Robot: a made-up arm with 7 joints.
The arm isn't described. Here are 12 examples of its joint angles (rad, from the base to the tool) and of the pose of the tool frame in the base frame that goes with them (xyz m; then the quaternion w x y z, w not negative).
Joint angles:
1: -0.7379 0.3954 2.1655 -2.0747 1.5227 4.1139 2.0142
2: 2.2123 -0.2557 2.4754 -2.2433 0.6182 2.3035 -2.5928
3: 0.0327 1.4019 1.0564 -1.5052 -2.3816 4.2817 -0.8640
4: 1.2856 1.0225 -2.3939 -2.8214 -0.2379 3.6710 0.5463
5: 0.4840 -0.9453 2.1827 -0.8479 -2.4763 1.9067 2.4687
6: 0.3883 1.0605 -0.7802 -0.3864 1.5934 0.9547 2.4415
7: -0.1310 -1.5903 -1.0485 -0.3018 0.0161 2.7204 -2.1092
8: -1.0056 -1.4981 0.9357 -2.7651 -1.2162 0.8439 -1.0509
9: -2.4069 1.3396 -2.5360 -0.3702 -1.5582 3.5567 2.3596
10: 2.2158 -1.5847 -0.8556 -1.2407 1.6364 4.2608 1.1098
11: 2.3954 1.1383 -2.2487 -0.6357 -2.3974 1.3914 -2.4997
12: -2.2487 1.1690 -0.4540 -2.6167 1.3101 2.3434 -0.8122
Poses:
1: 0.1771 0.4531 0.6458 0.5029 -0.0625 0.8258 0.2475
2: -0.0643 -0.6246 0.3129 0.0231 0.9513 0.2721 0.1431
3: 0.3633 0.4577 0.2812 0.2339 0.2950 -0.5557 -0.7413
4: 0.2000 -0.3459 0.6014 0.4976 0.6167 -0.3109 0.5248
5: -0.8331 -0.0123 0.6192 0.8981 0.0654 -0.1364 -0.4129
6: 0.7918 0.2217 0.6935 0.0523 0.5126 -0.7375 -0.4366
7: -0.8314 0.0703 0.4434 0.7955 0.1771 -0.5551 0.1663
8: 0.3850 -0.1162 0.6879 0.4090 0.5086 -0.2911 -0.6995
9: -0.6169 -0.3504 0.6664 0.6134 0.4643 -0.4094 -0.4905
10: 0.5810 -0.1675 0.6910 0.3036 0.3467 0.7600 0.4582
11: -0.2979 0.6229 0.9784 0.6471 0.5841 -0.2431 -0.4254
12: -0.1866 0.1992 -0.0135 0.3786 0.0913 0.9198 0.0469
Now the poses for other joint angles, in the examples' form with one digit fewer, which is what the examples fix.
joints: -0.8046 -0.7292 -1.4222 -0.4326 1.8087 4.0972 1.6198
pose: -0.453 0.223 0.924 0.399 0.473 -0.594 -0.515
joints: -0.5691 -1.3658 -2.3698 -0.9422 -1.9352 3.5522 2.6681
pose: -0.711 0.040 0.326 0.276 -0.460 -0.638 0.552
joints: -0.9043 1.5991 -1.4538 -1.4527 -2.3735 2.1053 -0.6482
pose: -0.281 -0.703 0.316 0.024 0.032 -0.487 0.873
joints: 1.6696 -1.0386 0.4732 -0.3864 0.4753 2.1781 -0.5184
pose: 0.022 -0.666 0.996 0.682 0.262 -0.314 -0.606
